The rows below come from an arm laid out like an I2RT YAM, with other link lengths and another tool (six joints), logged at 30 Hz.
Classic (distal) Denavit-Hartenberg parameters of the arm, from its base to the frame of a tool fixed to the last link. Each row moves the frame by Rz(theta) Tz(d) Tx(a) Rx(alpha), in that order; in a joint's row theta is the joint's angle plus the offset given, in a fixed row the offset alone. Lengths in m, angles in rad.
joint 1: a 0.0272, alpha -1.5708, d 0.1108, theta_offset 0
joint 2: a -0.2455, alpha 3.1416, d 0, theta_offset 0
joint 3: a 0.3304, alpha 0, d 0, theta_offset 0.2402
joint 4: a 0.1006, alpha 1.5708, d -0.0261, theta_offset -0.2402
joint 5: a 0, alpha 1.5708, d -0.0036, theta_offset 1.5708
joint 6: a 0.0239, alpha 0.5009, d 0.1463, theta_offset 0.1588
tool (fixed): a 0, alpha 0, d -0.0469, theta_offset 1.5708
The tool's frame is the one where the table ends.
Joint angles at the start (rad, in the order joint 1, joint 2, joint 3, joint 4, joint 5, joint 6):
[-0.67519 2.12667 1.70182 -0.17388 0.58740 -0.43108]
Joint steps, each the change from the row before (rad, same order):
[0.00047 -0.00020 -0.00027 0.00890 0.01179 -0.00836]
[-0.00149 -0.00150 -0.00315 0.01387 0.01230 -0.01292]
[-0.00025 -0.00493 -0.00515 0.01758 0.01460 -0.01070]
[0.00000 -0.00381 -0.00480 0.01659 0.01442 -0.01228]
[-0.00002 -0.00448 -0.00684 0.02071 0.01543 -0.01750]
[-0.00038 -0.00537 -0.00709 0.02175 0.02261 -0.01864]
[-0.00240 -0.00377 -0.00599 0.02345 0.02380 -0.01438]
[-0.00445 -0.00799 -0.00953 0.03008 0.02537 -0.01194]
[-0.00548 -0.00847 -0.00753 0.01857 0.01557 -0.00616]
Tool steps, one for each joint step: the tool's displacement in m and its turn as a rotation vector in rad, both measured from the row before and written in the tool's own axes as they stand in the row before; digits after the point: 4 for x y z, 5 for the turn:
[-0.0014 -0.0015 0.0003 0.00966 -0.00407 -0.00944]
[-0.0010 -0.0027 0.0006 0.01123 -0.00535 -0.01218]
[-0.0026 -0.0032 0.0001 0.01580 -0.00908 -0.00924]
[-0.0021 -0.0028 0.0001 0.01395 -0.00757 -0.01111]
[-0.0022 -0.0030 0.0001 0.01386 -0.00892 -0.01490]
[-0.0024 -0.0043 -0.0002 0.02063 -0.00698 -0.01825]
[-0.0014 -0.0051 0.0004 0.02611 -0.00551 -0.01427]
[-0.0019 -0.0073 0.0005 0.03441 -0.00815 -0.00938]
[-0.0010 -0.0067 0.0005 0.02508 -0.00430 -0.00383]

